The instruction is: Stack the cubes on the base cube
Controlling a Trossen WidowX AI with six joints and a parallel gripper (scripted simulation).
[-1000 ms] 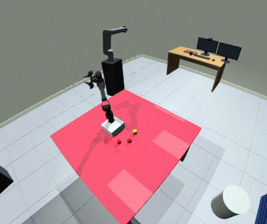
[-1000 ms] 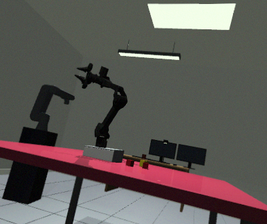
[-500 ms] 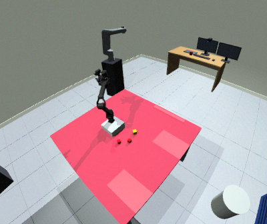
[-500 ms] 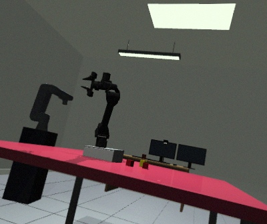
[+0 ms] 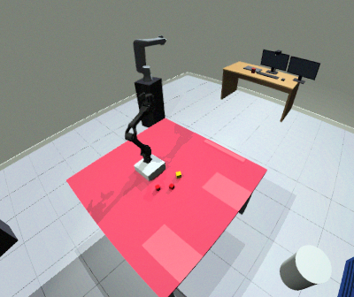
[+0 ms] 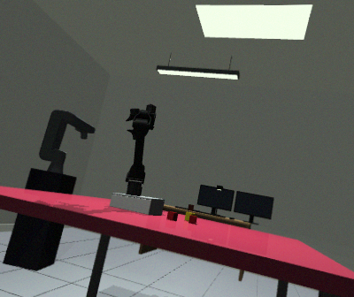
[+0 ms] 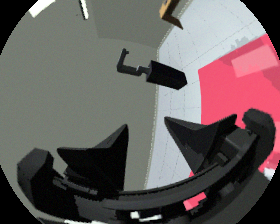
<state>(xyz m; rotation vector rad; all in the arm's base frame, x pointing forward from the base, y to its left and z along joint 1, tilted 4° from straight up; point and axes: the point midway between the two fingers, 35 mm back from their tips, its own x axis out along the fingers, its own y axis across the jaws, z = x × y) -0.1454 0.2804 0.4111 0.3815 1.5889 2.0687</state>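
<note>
Right now my gripper tip is 460 mm above the red cube, 450 mm to the left of it and 420 mm short of it. From my gripper tip the other things lie so: yellow cube 500 mm ahead, 460 mm below, 260 mm to the right.
</note>
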